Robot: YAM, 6 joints.
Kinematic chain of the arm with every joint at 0, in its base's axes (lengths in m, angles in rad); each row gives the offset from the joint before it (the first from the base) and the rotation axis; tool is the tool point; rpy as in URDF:
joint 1: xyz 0 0 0.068 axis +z
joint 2: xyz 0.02 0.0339 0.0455 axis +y
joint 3: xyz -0.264 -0.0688 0 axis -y
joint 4: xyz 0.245 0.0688 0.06 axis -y
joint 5: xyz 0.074 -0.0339 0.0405 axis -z
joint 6: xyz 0.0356 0 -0.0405 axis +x
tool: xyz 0 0 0 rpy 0 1.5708 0
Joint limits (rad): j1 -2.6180..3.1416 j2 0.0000..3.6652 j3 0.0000..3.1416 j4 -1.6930..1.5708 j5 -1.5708..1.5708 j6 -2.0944..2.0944
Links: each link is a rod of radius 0.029 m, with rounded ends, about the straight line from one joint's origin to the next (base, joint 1, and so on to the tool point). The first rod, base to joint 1, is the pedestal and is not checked.
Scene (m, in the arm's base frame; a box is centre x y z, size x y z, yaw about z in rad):
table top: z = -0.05
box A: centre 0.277 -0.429 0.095 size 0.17 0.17 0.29 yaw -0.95
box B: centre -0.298 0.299 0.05 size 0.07 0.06 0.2 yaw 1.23
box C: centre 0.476 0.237 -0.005 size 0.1 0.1 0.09 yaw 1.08
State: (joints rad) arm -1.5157 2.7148 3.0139 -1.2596 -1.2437 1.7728
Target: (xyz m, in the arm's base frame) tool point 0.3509 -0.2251 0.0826
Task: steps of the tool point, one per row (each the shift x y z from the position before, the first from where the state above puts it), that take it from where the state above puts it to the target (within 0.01 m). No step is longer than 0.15 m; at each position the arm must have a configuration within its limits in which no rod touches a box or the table.
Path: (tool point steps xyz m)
1: 0.1321 0.0573 0.0352
2: 0.1043 0.0908 0.0333
3: 0.0684 0.1129 0.0310
4: 0.0211 -0.0081 -0.1090
5: -0.0067 0.0140 -0.1037
6: -0.0309 0.0311 -0.0865

